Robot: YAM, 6 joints.
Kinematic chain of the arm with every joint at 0, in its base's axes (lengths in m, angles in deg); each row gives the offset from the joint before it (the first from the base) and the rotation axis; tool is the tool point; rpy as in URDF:
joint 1: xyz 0 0 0.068 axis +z
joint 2: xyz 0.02 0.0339 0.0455 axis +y
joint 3: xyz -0.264 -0.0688 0 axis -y
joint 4: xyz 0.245 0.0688 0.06 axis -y
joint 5: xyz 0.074 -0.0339 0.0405 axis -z
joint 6: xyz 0.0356 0 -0.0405 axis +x
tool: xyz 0 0 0 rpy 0 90 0
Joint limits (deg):
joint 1: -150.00..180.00
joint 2: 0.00..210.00
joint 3: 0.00..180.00
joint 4: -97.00..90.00
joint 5: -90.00..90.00
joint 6: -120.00..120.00
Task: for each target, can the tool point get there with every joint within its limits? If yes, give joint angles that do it. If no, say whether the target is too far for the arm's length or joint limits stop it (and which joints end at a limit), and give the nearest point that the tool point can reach.
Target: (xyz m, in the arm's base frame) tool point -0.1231 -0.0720 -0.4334
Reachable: no: joint limits stop it (at a limit: joint 2) | nearest point -0.1373 -0.0803 -0.3691 | short by 0.066 m
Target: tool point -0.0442 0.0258 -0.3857
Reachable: no: joint limits stop it (at a limit: joint 2) | nearest point -0.0667 0.0390 -0.3372 | short by 0.055 m
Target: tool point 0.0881 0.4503 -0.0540
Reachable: yes | joints 83.03 155.75 84.90 23.88 67.26 55.57
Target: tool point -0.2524 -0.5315 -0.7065
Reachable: no: too far | nearest point -0.1754 -0.3693 -0.3429 | short by 0.405 m
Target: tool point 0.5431 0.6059 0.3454
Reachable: no: too far | nearest point 0.4143 0.4622 0.2890 | short by 0.201 m
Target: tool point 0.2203 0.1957 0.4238
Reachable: yes | joints 37.22 74.41 75.64 -6.42 -39.37 -23.45
